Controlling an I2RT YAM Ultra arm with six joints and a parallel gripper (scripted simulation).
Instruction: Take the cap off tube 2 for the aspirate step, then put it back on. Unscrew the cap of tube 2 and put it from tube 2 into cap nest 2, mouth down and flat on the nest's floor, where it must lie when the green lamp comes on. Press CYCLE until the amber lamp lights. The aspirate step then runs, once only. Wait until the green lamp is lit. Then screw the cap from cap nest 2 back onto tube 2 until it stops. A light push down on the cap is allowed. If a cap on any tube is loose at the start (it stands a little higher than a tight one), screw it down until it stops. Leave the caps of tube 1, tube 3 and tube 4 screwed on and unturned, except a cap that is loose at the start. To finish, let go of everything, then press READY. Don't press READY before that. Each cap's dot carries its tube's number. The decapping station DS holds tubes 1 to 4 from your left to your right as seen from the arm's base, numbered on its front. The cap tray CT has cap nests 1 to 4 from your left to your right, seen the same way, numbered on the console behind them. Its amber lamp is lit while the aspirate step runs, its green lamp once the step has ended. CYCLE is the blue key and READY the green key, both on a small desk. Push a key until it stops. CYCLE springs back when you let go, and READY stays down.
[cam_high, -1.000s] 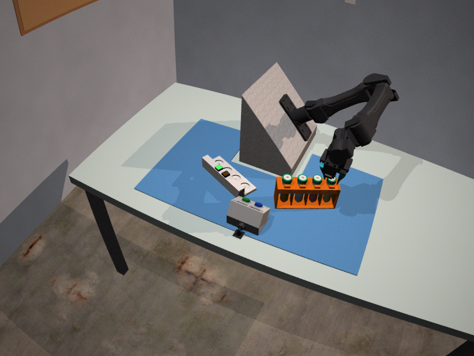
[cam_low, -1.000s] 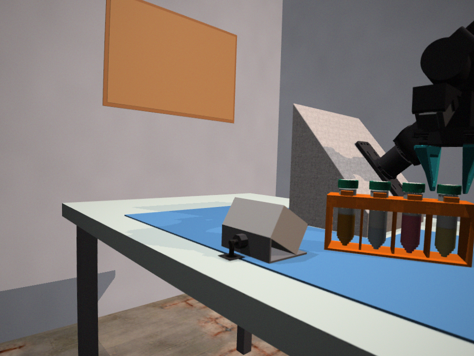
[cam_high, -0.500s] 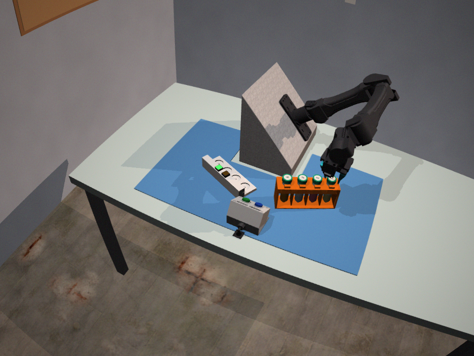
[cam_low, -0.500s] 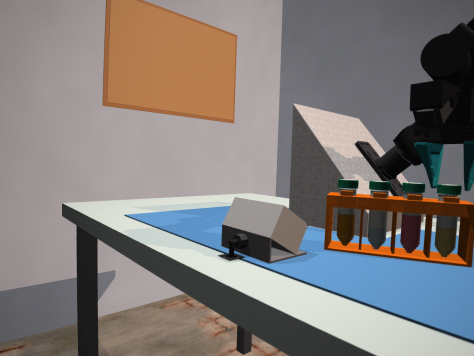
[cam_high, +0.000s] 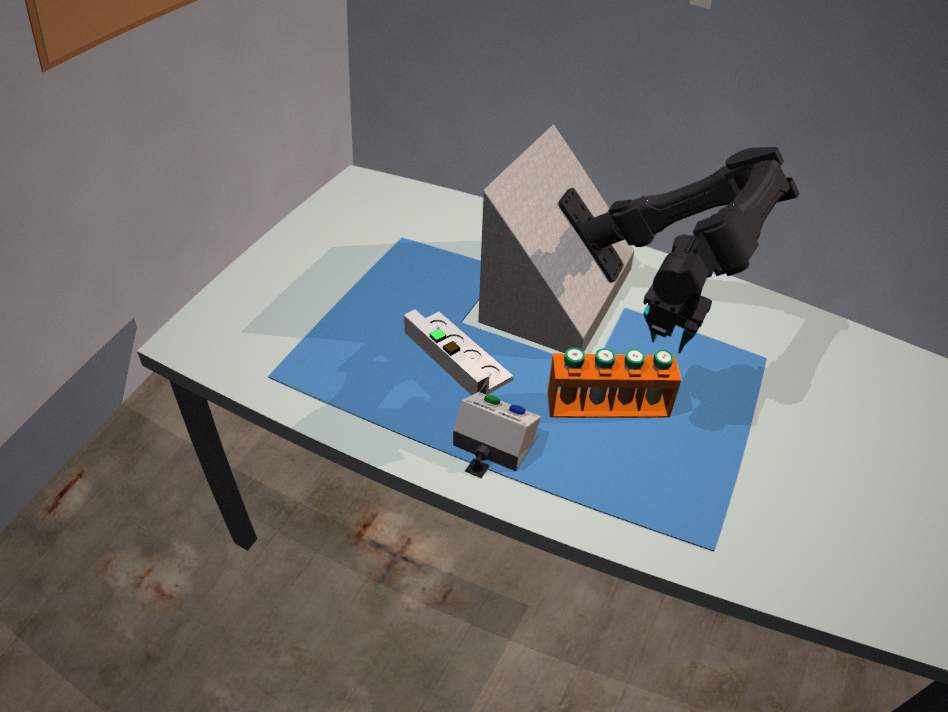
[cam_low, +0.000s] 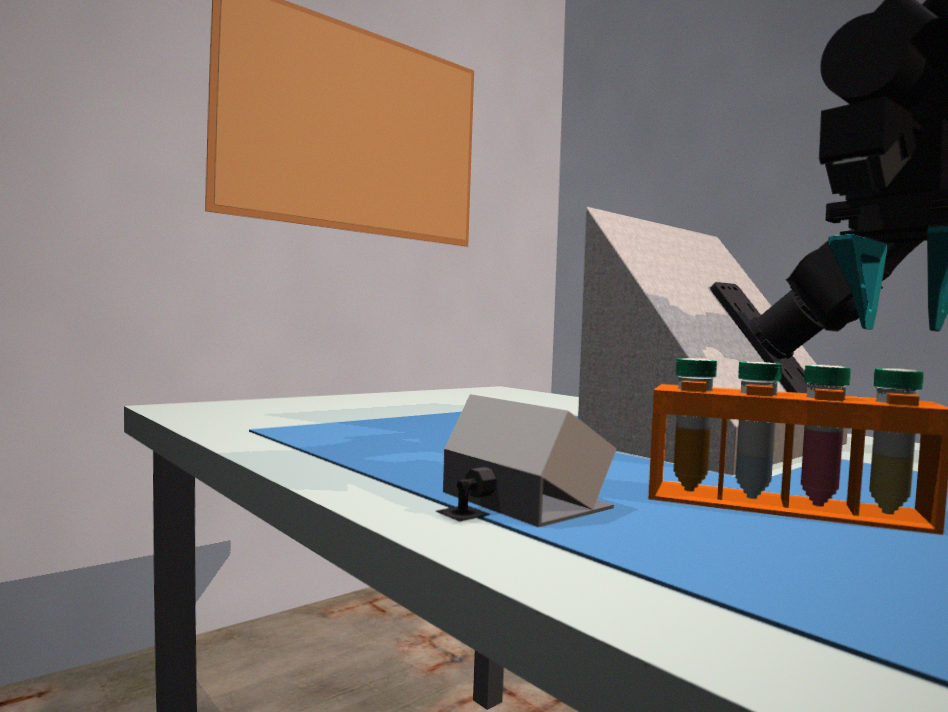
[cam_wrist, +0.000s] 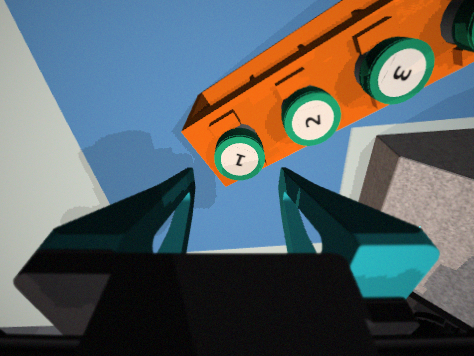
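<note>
The cap 1 lies 5 cm below my hand and 1 cm behind it. Also, from my hand: cap 3: 9 cm to the right, 5 cm below, 4 cm ahead; then cap 4: 14 cm to the right, 6 cm ahead, 5 cm below; then cap 2: 5 cm to the right, 5 cm below, 1 cm ahead.
</note>
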